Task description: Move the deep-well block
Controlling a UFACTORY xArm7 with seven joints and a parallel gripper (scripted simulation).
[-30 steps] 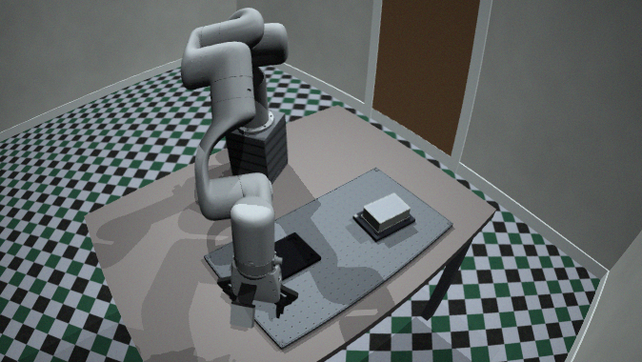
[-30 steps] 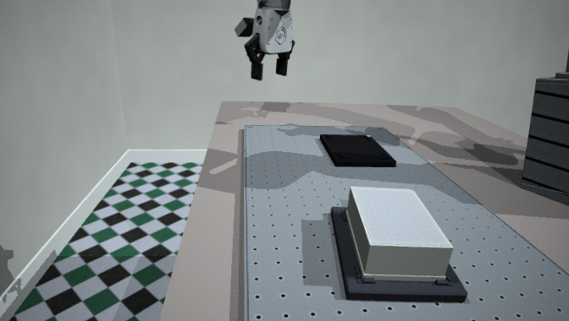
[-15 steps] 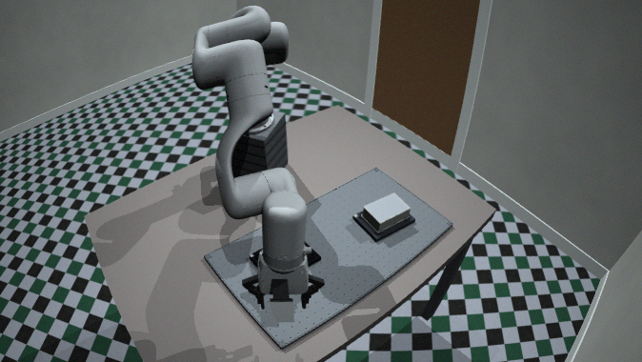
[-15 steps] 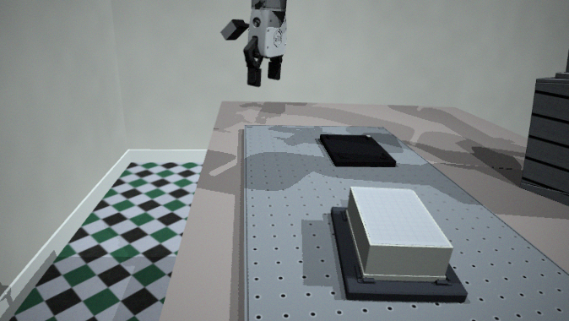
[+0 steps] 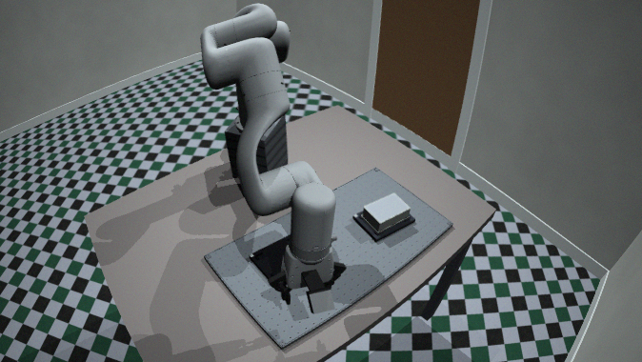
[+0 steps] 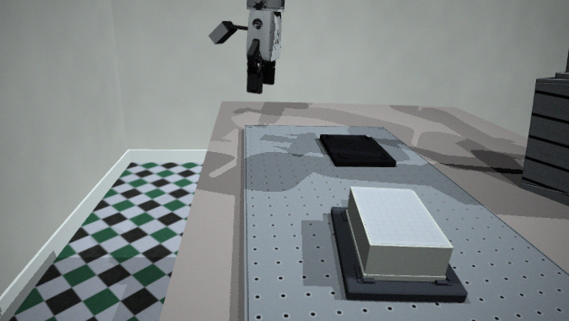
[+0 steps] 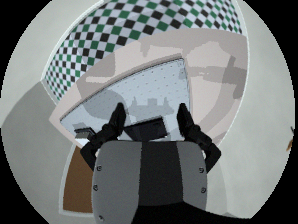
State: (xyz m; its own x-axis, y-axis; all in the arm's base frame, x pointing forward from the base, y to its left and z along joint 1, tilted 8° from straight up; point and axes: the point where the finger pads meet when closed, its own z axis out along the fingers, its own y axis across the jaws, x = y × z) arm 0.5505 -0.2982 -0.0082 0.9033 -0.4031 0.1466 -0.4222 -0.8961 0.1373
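Right now the 96-well deep-well block is 43 cm to the left of my hand, 9 cm below it and 9 cm behind it. From my hand the other things lie so: plate nest N2: 19 cm behind, 12 cm below, 10 cm to the left; then white A1 mark: 37 cm to the left, 16 cm behind, 11 cm below; then plate nest N1: 43 cm to the left, 12 cm below, 9 cm behind.
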